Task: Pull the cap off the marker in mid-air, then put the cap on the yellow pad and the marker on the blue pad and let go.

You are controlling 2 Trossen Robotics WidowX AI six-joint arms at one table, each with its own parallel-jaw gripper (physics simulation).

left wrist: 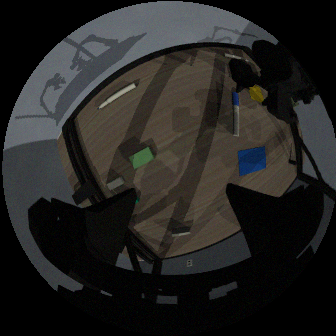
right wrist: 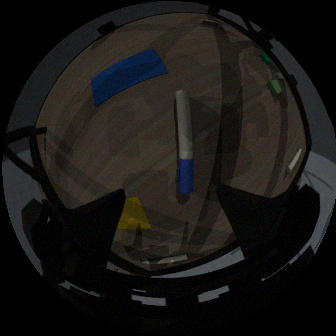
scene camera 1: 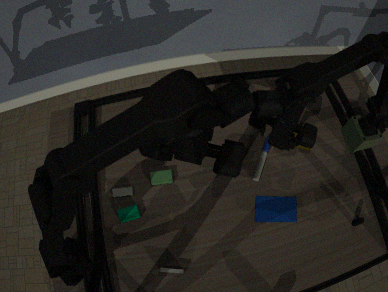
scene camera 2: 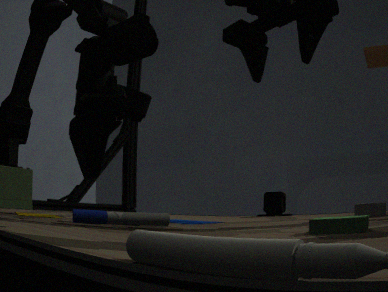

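Seen in the pictures: left gripper, between the fingertips: [left wrist: 181,191] [scene camera 1: 192,163] [scene camera 2: 279,72]; right gripper, between the fingertips: [left wrist: 250,97] [right wrist: 170,191] [scene camera 2: 90,178]; left arm's base, origin of its link: [scene camera 1: 66,261]; right arm's base, origin of its link: [scene camera 1: 367,127] [scene camera 2: 6,167].
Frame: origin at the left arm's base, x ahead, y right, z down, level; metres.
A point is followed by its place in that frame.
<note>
The marker's pale body [scene camera 1: 259,168] @(x 0.567, y 0.205, z 0.036 m) [scene camera 2: 137,218] @(x 0.579, y 0.192, z 0.044 m) [left wrist: 236,121] @(x 0.572, y 0.202, z 0.036 m) [right wrist: 184,125] @(x 0.583, y 0.202, z 0.036 m) lies on the table with its blue cap [scene camera 1: 266,145] @(x 0.640, y 0.179, z 0.035 m) [scene camera 2: 90,216] @(x 0.642, y 0.170, z 0.043 m) [left wrist: 235,98] @(x 0.641, y 0.178, z 0.035 m) [right wrist: 185,176] @(x 0.645, y 0.182, z 0.035 m) on. The blue pad [scene camera 1: 275,209] @(x 0.505, y 0.317, z 0.053 m) [scene camera 2: 195,221] @(x 0.487, y 0.306, z 0.052 m) [left wrist: 252,161] @(x 0.502, y 0.318, z 0.053 m) [right wrist: 129,75] @(x 0.516, y 0.303, z 0.053 m) lies near the body end. The yellow pad [scene camera 1: 305,147] @(x 0.734, y 0.285, z 0.052 m) [scene camera 2: 37,215] @(x 0.749, y 0.241, z 0.053 m) [left wrist: 256,93] @(x 0.751, y 0.261, z 0.053 m) [right wrist: 134,215] @(x 0.748, y 0.240, z 0.053 m) lies near the cap, mostly hidden by the right arm in scene camera 1. My right gripper [right wrist: 170,191] @(x 0.648, y 0.202, z -0.010 m) is open above the marker, pointing down. My left gripper [scene camera 2: 282,71] @(x 0.401, y 0.103, z -0.142 m) [left wrist: 181,191] @(x 0.401, y 0.103, z -0.142 m) is open and empty, high above the table.
A green block [scene camera 1: 162,177] @(x 0.371, y 0.015, z 0.039 m) [left wrist: 141,157] @(x 0.372, y 0.013, z 0.039 m), a grey block [scene camera 1: 122,192] @(x 0.261, y -0.040, z 0.042 m) and a teal block [scene camera 1: 128,214] @(x 0.227, y 0.020, z 0.039 m) lie at the left in scene camera 1. A white pen-like object [scene camera 2: 215,250] @(x 0.525, y -0.151, z 0.040 m) [left wrist: 117,95] @(x 0.513, y -0.139, z 0.040 m) lies near the table edge. A pale green box [scene camera 1: 360,134] @(x 0.855, y 0.420, z -0.034 m) [scene camera 2: 15,187] @(x 0.864, y 0.404, z 0.008 m) stands beyond the yellow pad.
</note>
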